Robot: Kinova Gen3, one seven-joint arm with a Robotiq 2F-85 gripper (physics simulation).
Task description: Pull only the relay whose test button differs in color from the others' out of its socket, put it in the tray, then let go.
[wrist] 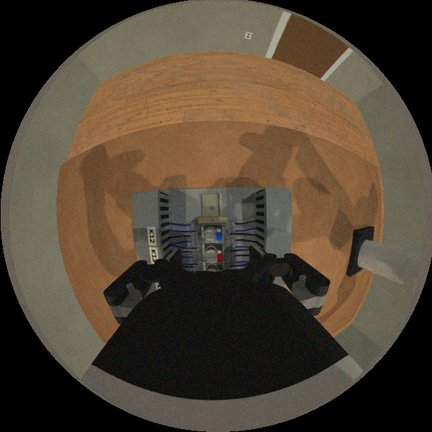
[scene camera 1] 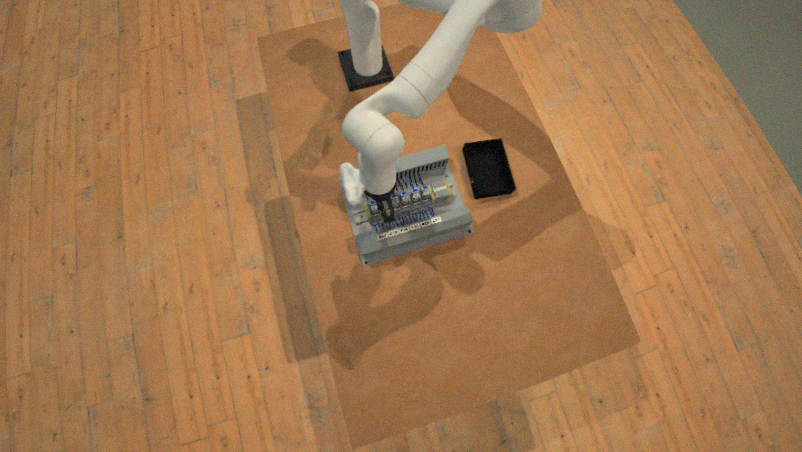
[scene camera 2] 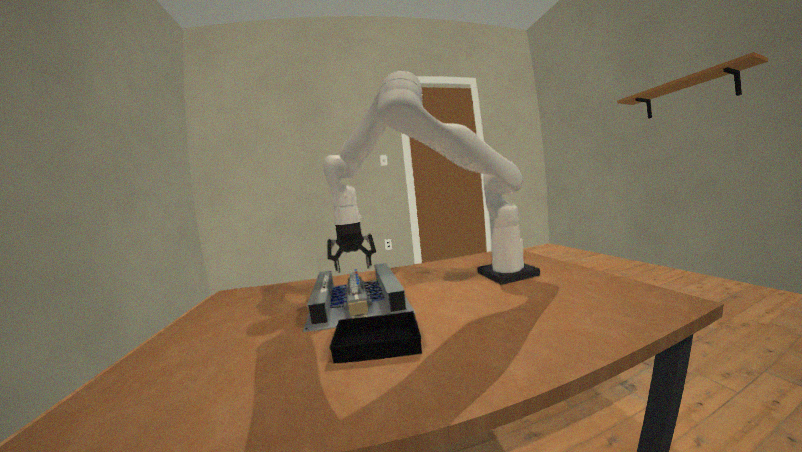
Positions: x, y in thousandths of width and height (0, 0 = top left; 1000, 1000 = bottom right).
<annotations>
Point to a grey panel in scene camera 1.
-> At 457, 506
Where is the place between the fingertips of my gripper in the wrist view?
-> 499, 589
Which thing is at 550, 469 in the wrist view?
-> A grey panel.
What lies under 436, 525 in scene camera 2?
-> My gripper.
</annotations>
